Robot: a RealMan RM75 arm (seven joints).
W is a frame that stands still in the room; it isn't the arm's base.
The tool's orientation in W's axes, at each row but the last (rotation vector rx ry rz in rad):
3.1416 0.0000 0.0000
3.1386 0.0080 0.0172
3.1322 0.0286 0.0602
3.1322 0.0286 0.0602
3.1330 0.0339 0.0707
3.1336 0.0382 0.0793
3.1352 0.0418 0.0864
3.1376 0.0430 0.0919
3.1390 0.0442 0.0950
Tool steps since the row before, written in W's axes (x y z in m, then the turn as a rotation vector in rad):
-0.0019 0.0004 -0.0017 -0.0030 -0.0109 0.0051
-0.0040 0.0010 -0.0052 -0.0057 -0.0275 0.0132
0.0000 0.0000 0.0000 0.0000 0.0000 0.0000
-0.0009 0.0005 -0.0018 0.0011 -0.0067 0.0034
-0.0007 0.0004 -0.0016 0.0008 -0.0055 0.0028
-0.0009 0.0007 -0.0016 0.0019 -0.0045 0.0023
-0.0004 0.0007 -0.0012 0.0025 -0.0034 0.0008
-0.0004 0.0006 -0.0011 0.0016 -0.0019 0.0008
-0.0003 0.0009 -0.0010 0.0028 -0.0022 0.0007
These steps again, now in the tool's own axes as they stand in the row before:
-0.0019 -0.0004 0.0017 -0.0030 0.0109 -0.0051
-0.0041 -0.0010 0.0052 -0.0057 0.0275 -0.0132
0.0000 0.0000 0.0000 0.0000 0.0000 0.0000
-0.0010 -0.0005 0.0018 0.0011 0.0067 -0.0033
-0.0008 -0.0004 0.0016 0.0008 0.0055 -0.0027
-0.0010 -0.0007 0.0015 0.0019 0.0046 -0.0022
-0.0004 -0.0007 0.0012 0.0024 0.0035 -0.0006
-0.0004 -0.0006 0.0011 0.0016 0.0019 -0.0007
-0.0003 -0.0009 0.0010 0.0028 0.0023 -0.0005

